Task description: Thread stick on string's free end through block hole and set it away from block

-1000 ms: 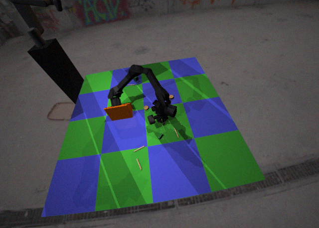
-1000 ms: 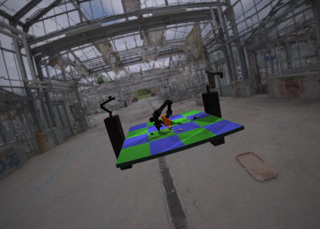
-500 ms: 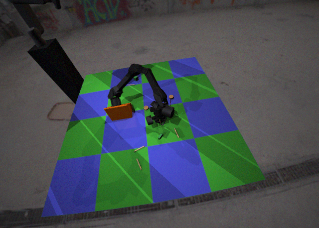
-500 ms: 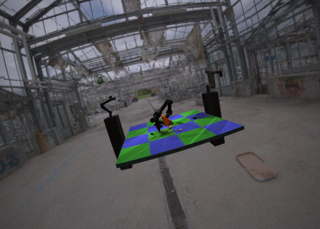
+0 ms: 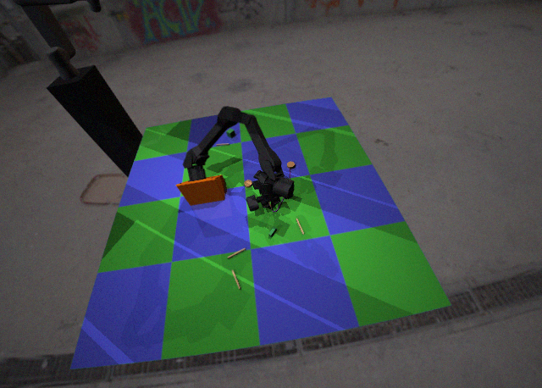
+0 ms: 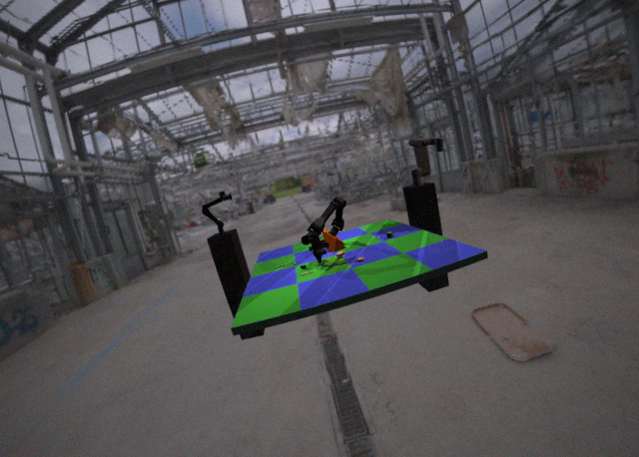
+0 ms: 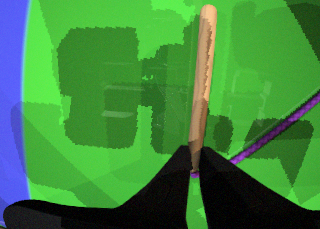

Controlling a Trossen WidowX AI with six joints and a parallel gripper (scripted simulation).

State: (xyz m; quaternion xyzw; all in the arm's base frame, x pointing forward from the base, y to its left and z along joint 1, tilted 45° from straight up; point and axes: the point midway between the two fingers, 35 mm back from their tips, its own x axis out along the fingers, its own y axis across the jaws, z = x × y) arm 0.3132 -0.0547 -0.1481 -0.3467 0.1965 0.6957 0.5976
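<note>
The wooden block is 30 mm behind my gripper tip and 140 mm to the left of it. From my gripper tip the other things lie so: thin wooden stick 10 mm to the left; then round wooden button 130 mm ahead, 240 mm to the left, 10 mm below; then purple string right at my gripper tip.
</note>
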